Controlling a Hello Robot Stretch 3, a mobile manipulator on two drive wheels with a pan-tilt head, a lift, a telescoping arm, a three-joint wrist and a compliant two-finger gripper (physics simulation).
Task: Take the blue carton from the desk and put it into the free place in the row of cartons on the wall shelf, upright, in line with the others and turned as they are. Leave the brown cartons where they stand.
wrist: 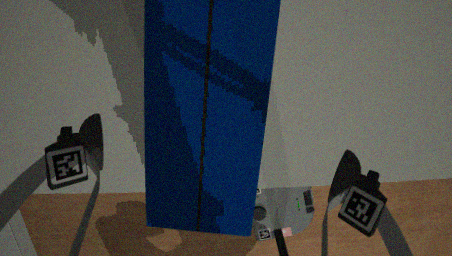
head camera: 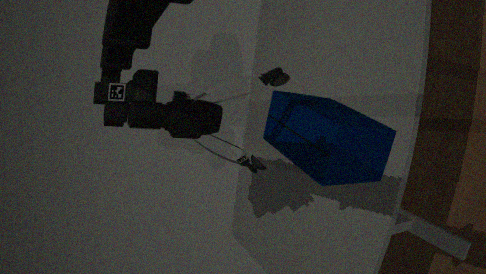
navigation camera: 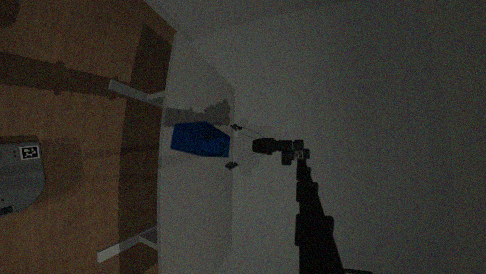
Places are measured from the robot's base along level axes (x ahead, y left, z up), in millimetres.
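Where they show: gripper, between the fingertips: (head camera: 276,122) (navigation camera: 227,145).
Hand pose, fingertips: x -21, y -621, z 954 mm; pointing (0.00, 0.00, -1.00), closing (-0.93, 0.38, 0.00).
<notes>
After its pixels a point has its place.
The blue carton (head camera: 325,142) @[x 11, y -531, z 900 mm] (navigation camera: 200,140) @[x 15, y -506, z 887 mm] (wrist: 235,130) is on the pale desk (head camera: 350,65) @[x -182, y -651, z 720 mm] (navigation camera: 197,210) @[x -408, y -642, z 720 mm] (wrist: 365,85). In the wrist view a thin dark line runs along its face, nearly upright in the picture. My gripper (head camera: 264,119) @[x -21, y -621, z 954 mm] (navigation camera: 233,146) @[x -21, y -621, z 954 mm] (wrist: 220,151) @[x -21, y -621, z 954 mm] is open, its fingers spread wider than the carton's face. In the wrist view a fingertip shows on each side of the carton, with a gap on both sides. In the head and navigation views the fingertips are by the carton's wall-side end. The wall shelf and the brown cartons do not show in these views.
The wall (head camera: 50,200) @[x 294, y -1334, z 1483 mm] (navigation camera: 400,100) @[x 233, y -1324, z 2102 mm] rises behind the desk. Desk legs (head camera: 440,240) (navigation camera: 122,90) stick out past the desk's front edge over the wooden floor (head camera: 465,175) @[x 126, y -636, z 0 mm] (navigation camera: 85,215) @[x -464, y -335, z 0 mm]. My grey base (navigation camera: 20,175) @[x -98, y -91, z 160 mm] (wrist: 292,215) stands on the floor in front of the desk. Shadows lie beside the carton.
</notes>
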